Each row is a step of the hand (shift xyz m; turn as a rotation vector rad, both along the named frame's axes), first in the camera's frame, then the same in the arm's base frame.
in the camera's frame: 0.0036 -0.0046 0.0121 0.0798 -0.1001 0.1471
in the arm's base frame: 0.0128 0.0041 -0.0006 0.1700 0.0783 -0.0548
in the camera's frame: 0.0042 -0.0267 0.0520 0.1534 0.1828 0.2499
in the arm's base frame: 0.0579 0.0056 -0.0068 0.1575 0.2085 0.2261
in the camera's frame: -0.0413 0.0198 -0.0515 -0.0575 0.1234 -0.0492
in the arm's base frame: -0.0533 -0.0430 0.0078 -0.0887 -0.0416 0.1065
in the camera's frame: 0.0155 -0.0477 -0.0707 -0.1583 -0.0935 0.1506
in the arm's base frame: -0.0487 -0.0006 -0.0717 0.1814 -0.1536 -0.0013
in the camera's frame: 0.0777 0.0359 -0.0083 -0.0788 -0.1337 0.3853
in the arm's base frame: -0.0244 0.0811 0.0148 0.4105 -0.0559 0.0298
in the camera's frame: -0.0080 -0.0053 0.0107 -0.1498 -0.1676 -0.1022
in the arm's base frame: 0.0122 -0.0075 0.0005 -0.0262 -0.1859 -0.1604
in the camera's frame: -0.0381 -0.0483 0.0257 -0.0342 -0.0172 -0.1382
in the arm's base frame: 0.0434 -0.0424 -0.0276 -0.1204 -0.0519 -0.0581
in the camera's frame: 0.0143 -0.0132 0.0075 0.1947 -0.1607 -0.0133
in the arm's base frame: 0.0112 0.0127 -0.0122 0.0384 0.1629 -0.1895
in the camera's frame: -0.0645 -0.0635 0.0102 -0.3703 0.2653 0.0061
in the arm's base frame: 0.0358 -0.0725 -0.0419 -0.0760 -0.3185 0.3167
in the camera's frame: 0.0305 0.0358 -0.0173 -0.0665 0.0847 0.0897
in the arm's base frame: -0.0306 0.0338 0.0207 0.0549 -0.0412 0.1222
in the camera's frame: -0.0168 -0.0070 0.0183 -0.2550 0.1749 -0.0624
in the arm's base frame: 0.0203 -0.0156 0.0034 -0.1113 -0.2281 0.1873
